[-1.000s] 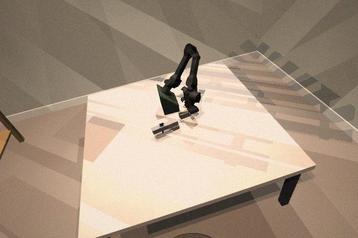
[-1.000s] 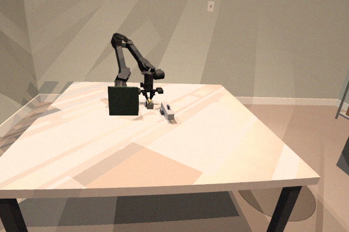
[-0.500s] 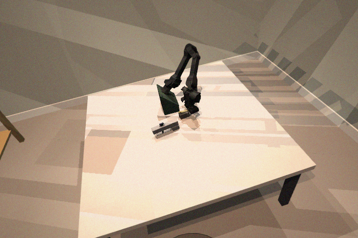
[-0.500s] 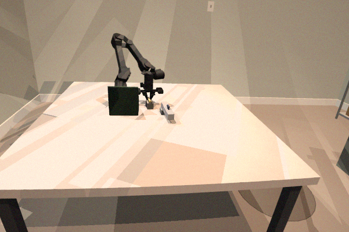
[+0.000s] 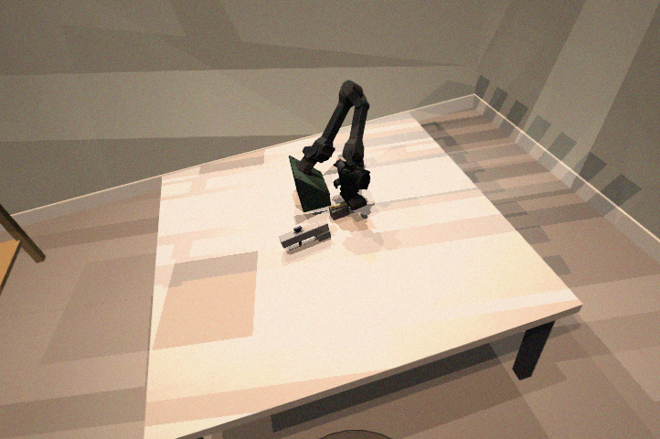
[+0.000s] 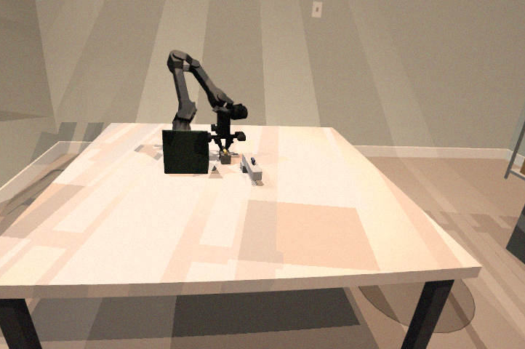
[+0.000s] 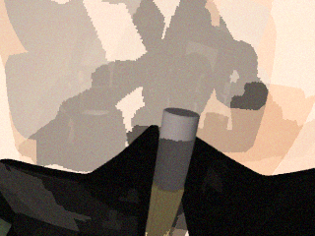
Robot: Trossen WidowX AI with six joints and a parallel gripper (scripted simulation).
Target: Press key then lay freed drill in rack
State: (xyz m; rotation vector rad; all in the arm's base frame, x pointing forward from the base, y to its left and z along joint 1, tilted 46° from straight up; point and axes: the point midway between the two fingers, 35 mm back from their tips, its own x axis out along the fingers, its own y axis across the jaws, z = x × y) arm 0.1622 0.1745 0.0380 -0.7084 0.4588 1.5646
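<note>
Now: gripper tip 40 mm to the left of the drill and 40 mm below it. Round my gripper tip: grey holder block (200 mm to the right, 110 mm ahead, 30 mm above); rack (50 mm to the right, 10 mm ahead, 10 mm above); key (230 mm to the right, 110 mm ahead, 40 mm above).
</note>
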